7 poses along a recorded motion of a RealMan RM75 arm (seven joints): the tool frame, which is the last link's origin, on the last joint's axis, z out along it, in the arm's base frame.
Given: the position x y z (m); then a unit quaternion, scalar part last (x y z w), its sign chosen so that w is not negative.
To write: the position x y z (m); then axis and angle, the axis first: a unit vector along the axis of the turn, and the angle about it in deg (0 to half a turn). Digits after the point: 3 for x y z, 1 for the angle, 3 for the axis.
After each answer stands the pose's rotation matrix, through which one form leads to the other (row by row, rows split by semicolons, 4 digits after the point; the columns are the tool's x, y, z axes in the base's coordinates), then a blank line. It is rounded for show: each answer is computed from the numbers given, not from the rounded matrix.
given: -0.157, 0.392, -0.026, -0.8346, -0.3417, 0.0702, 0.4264
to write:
-0.157, 0.392, -0.026, -0.923, -0.378, 0.078, 129.5
0.7566 0.5105 -0.4086; 0.6302 -0.4029 0.6637; 0.1742 -0.7597 -0.6265

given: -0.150, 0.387, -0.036, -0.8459, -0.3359, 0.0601, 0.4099
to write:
-0.150, 0.387, -0.036, -0.927, -0.368, 0.066, 131.6
0.7671 0.5190 -0.3770; 0.6175 -0.4383 0.6531; 0.1737 -0.7338 -0.6567

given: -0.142, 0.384, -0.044, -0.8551, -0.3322, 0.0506, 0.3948
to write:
-0.142, 0.384, -0.044, -0.931, -0.362, 0.055, 133.5
0.7742 0.5282 -0.3488; 0.6081 -0.4675 0.6416; 0.1758 -0.7088 -0.6831

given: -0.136, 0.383, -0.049, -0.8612, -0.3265, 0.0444, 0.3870
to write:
-0.136, 0.383, -0.049, -0.934, -0.354, 0.048, 134.5
0.7829 0.5280 -0.3292; 0.5967 -0.4873 0.6376; 0.1762 -0.6956 -0.6965

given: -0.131, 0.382, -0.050, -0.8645, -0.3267, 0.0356, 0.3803
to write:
-0.131, 0.382, -0.050, -0.935, -0.353, 0.038, 135.3
0.7840 0.5378 -0.3100; 0.5919 -0.4973 0.6343; 0.1869 -0.6808 -0.7082

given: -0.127, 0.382, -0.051, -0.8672, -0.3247, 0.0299, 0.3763
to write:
-0.127, 0.382, -0.051, -0.936, -0.350, 0.032, 135.8
0.7873 0.5407 -0.2962; 0.5857 -0.5059 0.6333; 0.1925 -0.6721 -0.7150

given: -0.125, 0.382, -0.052, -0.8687, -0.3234, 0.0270, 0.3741
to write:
-0.125, 0.382, -0.052, -0.937, -0.349, 0.029, 136.1
0.7893 0.5417 -0.2889; 0.5821 -0.5109 0.6326; 0.1951 -0.6675 -0.7186

